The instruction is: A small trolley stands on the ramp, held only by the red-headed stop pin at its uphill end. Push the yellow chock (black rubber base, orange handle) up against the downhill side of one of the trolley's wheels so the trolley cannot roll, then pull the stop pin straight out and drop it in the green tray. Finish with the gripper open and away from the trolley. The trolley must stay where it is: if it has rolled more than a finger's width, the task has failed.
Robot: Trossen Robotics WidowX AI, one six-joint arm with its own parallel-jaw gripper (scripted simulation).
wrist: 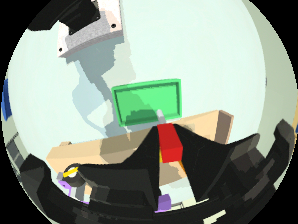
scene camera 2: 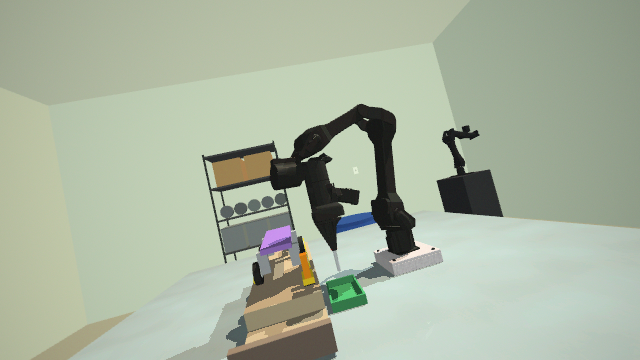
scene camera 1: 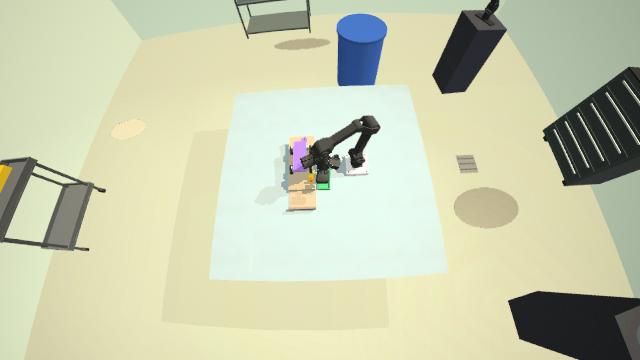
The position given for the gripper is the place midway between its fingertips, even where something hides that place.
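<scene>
A trolley (scene camera 2: pixel 279 239) stands in the scene, and the wrist view shows the trolley (wrist: pixel 72 181) too. The gripper (scene camera 2: pixel 334 250) is likewise visible in scene camera 2, with the wrist view also showing the gripper (wrist: pixel 164 129). A green tray (wrist: pixel 145 100) can be seen in the wrist view.
</scene>
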